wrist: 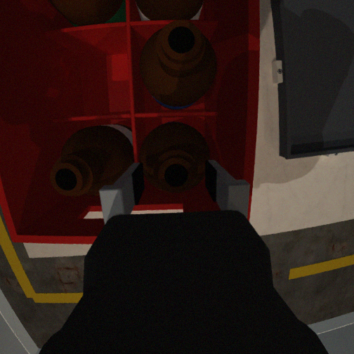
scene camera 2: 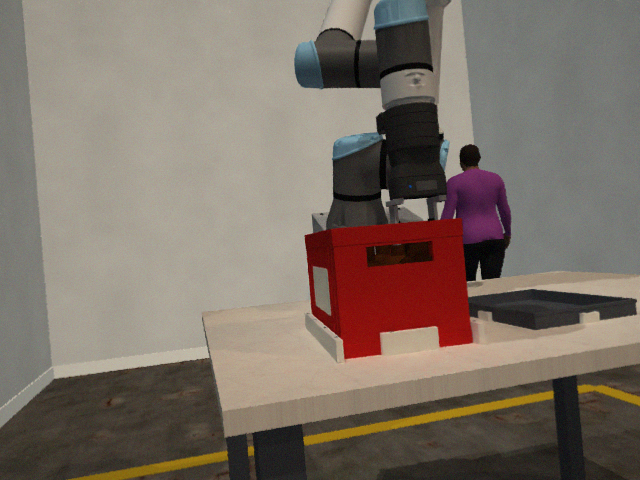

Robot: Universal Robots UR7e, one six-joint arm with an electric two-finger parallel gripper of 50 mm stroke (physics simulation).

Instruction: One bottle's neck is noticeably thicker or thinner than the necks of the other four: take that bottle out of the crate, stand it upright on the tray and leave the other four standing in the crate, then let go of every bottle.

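Frame: origin at the arm's base, x left, y back, z up, level; metres.
Where they show: gripper, between the fingertips: (scene camera 2: 416, 243).
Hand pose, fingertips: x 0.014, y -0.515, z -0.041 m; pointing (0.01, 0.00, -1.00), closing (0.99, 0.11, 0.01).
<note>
Things, the pixels of their top centre, and the offset from my fingertips. "*": a spot on its surface instead. Level surfaces: height alone.
- red crate, centre of its top: (scene camera 2: 371, 227) dx -0.049, dy +0.089, dz +0.031 m
- dark tray, a spot on its surface: (scene camera 2: 535, 319) * dx +0.171, dy +0.004, dz -0.129 m
- table, height of its surface: dz -0.145 m
The red crate (scene camera 2: 403, 294) (wrist: 254, 100) holds brown bottles in its compartments. In the wrist view one bottle (wrist: 175, 152) stands in the lower right compartment, with its neck between the open fingers. Another bottle (wrist: 95, 150) is in the lower left, and a bottle (wrist: 175, 75) with a blue label edge is in the middle right. Parts of two more bottles (wrist: 90, 7) (wrist: 170, 7) show at the top edge. My gripper (wrist: 174, 174) (scene camera 2: 413, 209) is open, pointing down, its fingertips near the crate's rim. The dark tray (scene camera 2: 535, 319) (wrist: 285, 120) lies right of the crate.
The middle left compartment (wrist: 85, 75) holds no bottle. Pale stops (scene camera 2: 409, 339) (scene camera 2: 324, 335) sit against the crate's base, and small pale blocks (scene camera 2: 589, 317) against the tray. The crate's walls and dividers stand close around the bottles. A person in purple (scene camera 2: 476, 206) stands behind the table (scene camera 2: 268, 361).
</note>
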